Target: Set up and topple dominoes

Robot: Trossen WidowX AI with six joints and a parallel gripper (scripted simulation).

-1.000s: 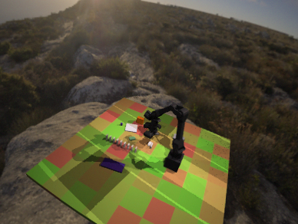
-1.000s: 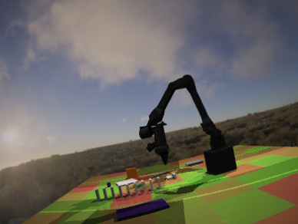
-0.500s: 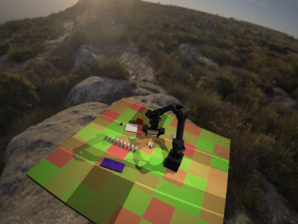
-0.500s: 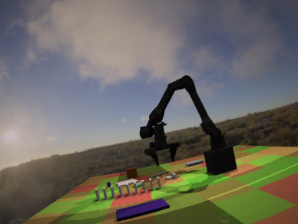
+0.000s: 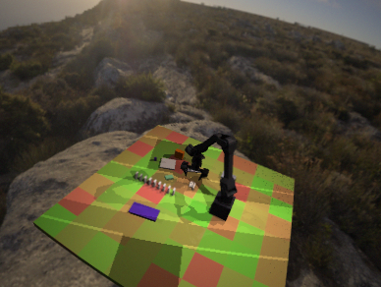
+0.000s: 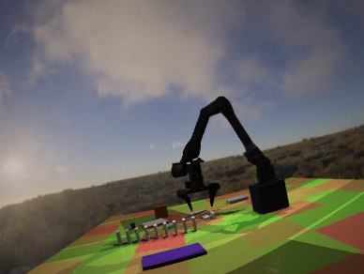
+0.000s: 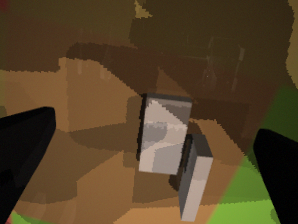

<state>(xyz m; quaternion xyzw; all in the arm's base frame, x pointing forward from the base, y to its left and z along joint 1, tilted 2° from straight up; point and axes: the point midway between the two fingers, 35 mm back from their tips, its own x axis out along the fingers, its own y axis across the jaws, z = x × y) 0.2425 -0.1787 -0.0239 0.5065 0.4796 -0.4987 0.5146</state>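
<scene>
Now: the long grey piece 10 mm ahead of my gripper tip, 120 mm to the right of it and 40 mm below it. Also, from my gripper tip: green tile (160 mm ahead, 30 mm to the left, 30 mm below); orange box (160 mm ahead, 220 mm to the right, 10 mm below); white flat slab (210 mm ahead, 110 mm to the right, 40 mm below).
</scene>
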